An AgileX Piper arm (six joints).
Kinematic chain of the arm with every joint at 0, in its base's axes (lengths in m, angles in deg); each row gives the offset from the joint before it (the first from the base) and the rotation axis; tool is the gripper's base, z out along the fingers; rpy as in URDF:
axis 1: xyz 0 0 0.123 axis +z
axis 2: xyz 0 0 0 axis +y
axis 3: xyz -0.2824 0 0.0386 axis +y
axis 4: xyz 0.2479 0 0.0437 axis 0.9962 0 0.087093
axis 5: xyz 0 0 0 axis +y
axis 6: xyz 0.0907 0 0.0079 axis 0.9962 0 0.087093
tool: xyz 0 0 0 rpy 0 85.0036 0
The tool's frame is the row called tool.
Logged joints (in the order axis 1, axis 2, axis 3, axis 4, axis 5, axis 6), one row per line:
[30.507 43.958 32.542 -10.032 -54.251 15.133]
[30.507 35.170 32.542 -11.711 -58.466 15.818]
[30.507 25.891 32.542 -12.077 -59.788 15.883]
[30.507 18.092 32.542 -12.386 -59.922 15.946]
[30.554 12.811 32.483 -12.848 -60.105 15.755]
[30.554 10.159 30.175 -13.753 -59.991 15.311]
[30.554 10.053 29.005 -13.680 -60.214 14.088]
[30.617 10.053 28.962 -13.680 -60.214 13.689]
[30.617 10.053 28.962 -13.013 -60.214 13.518]
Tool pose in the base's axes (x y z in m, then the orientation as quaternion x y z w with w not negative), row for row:
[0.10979 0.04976 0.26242 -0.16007 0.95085 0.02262 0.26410]
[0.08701 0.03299 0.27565 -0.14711 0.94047 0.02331 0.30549]
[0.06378 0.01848 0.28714 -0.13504 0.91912 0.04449 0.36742]
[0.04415 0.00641 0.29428 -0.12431 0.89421 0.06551 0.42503]
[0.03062 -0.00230 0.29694 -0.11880 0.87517 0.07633 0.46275]
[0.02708 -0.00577 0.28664 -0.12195 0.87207 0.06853 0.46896]
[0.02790 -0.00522 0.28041 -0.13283 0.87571 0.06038 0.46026]
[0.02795 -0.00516 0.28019 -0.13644 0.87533 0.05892 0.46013]
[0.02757 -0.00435 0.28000 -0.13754 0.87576 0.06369 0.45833]
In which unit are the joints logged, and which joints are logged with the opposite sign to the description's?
The joints are logged in degrees. Opposite sign: axis 3, axis 5.
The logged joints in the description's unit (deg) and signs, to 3 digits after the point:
[30.507 43.958 -32.542 -10.032 54.251 15.133]
[30.507 35.170 -32.542 -11.711 58.466 15.818]
[30.507 25.891 -32.542 -12.077 59.788 15.883]
[30.507 18.092 -32.542 -12.386 59.922 15.946]
[30.554 12.811 -32.483 -12.848 60.105 15.755]
[30.554 10.159 -30.175 -13.753 59.991 15.311]
[30.554 10.053 -29.005 -13.680 60.214 14.088]
[30.617 10.053 -28.962 -13.680 60.214 13.689]
[30.617 10.053 -28.962 -13.013 60.214 13.518]

